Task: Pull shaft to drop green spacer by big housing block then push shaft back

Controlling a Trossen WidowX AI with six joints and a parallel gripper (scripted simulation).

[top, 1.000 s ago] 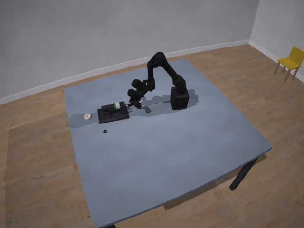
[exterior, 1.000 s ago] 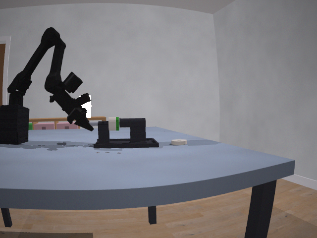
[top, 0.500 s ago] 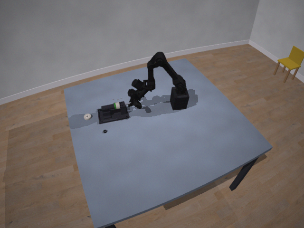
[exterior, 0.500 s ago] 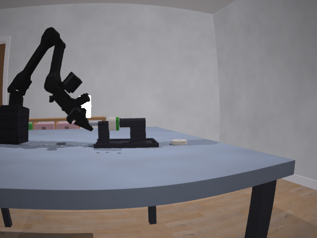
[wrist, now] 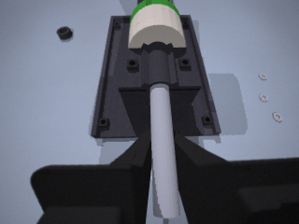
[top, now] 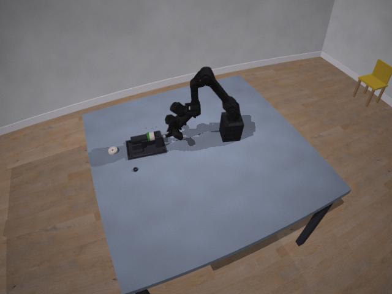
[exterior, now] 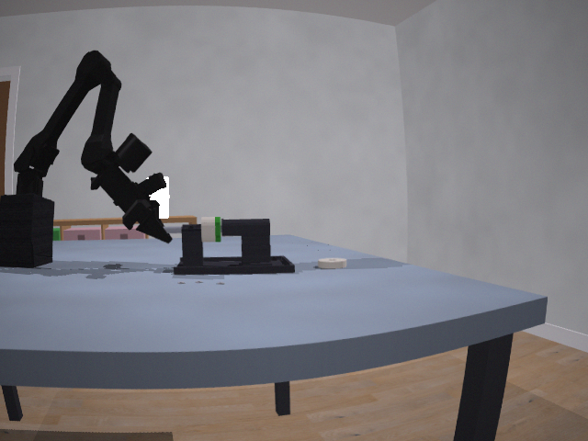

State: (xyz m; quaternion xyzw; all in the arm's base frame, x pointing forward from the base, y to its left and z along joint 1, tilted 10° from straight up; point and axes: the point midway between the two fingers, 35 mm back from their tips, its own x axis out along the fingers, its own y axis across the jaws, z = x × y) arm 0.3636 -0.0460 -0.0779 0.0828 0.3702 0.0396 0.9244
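The grey shaft lies 7 cm ahead of my hand. Also, from my hand: green spacer: 12 cm ahead; white spacer: 11 cm ahead; black ring: 23 cm ahead, 16 cm to the left, 8 cm below.
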